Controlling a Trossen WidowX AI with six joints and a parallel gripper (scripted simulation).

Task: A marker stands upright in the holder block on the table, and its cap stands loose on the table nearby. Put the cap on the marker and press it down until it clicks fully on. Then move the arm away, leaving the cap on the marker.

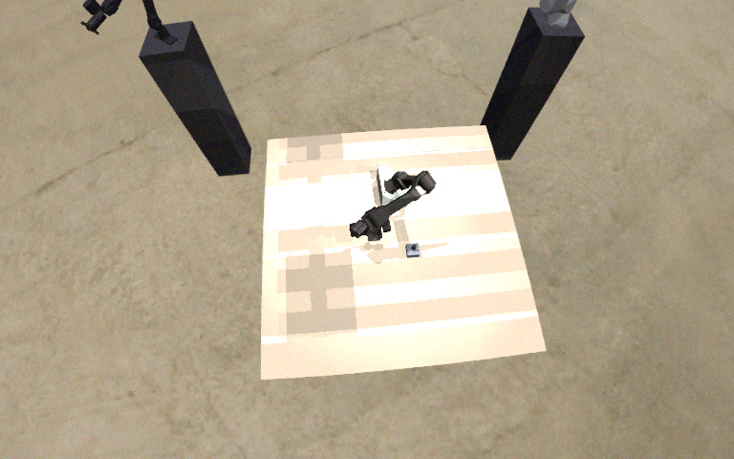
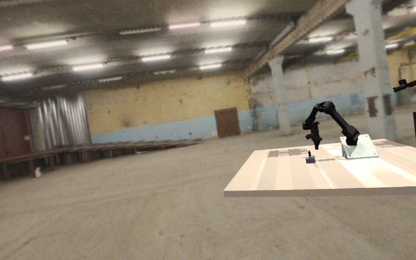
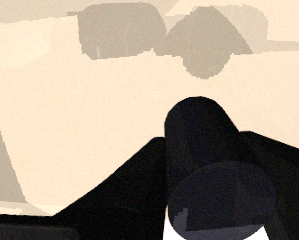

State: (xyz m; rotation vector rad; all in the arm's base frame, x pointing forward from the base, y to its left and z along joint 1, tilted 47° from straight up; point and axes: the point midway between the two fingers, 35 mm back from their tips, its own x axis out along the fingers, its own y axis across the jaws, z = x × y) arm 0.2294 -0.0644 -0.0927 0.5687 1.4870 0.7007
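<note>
Right now my gripper tip is 200 mm to the right of the holder block, 80 mm short of it and 50 mm above it. From my gripper tip the other things lie so: marker cap 10 mm above.
</note>
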